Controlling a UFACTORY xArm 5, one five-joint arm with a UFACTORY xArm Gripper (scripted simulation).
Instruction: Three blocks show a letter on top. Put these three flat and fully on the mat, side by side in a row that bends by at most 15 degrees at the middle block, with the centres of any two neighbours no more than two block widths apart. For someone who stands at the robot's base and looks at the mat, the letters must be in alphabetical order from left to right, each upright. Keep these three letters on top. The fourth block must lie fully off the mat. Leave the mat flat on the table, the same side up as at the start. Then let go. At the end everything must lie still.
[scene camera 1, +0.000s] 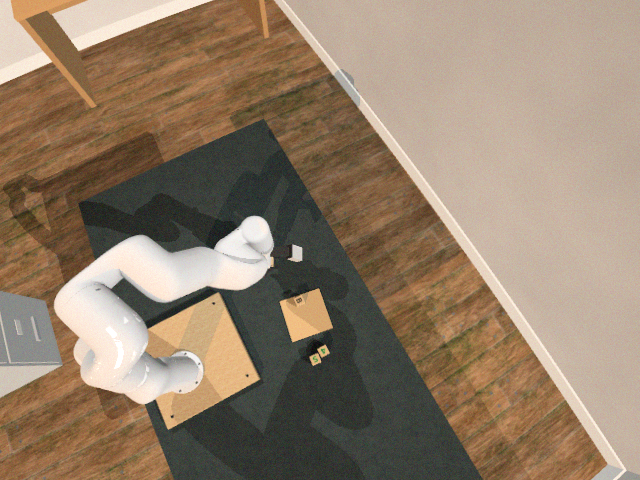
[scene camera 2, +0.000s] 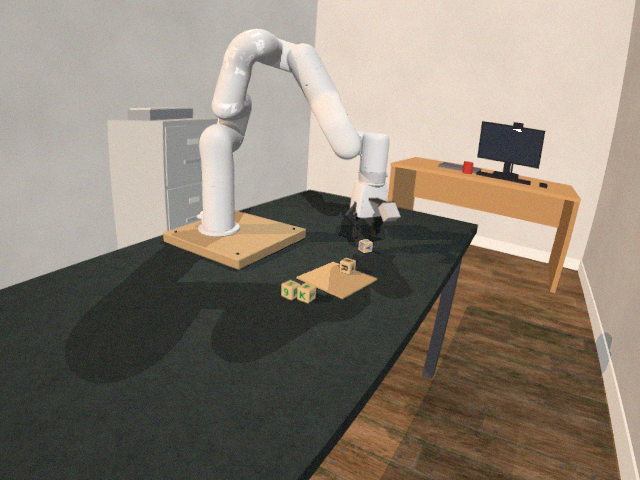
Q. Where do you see a tan mat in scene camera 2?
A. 328, 278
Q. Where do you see a tan mat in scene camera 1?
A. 311, 318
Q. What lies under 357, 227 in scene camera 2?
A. My gripper.
